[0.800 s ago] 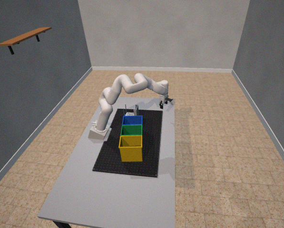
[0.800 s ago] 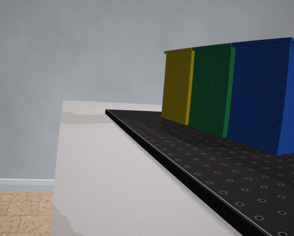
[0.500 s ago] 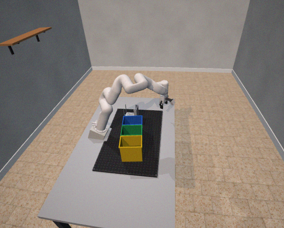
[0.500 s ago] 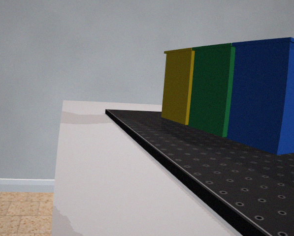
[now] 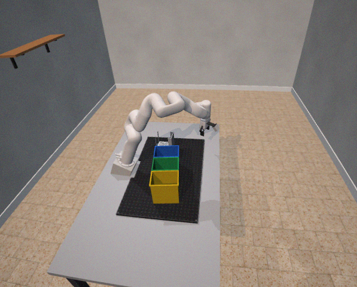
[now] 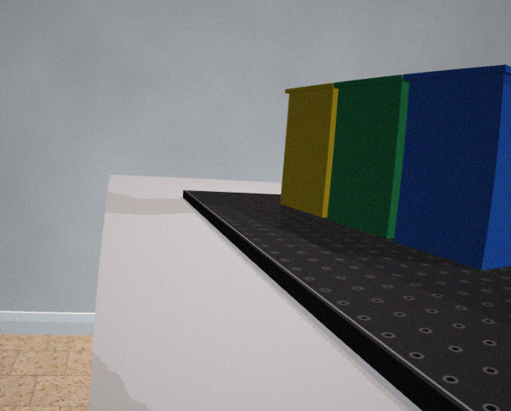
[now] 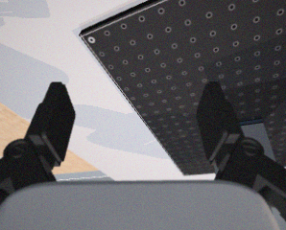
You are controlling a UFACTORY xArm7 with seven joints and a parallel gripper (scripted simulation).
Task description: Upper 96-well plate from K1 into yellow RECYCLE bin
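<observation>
My gripper is now 33 cm past the plate, 1 cm to the left of it and 12 cm above it. Round my hand: yellow bin: 31 cm behind, 52 cm to the right, 7 cm below; green bin: 31 cm behind, 39 cm to the right, 7 cm below; blue bin: 31 cm behind, 26 cm to the right, 7 cm below.
</observation>
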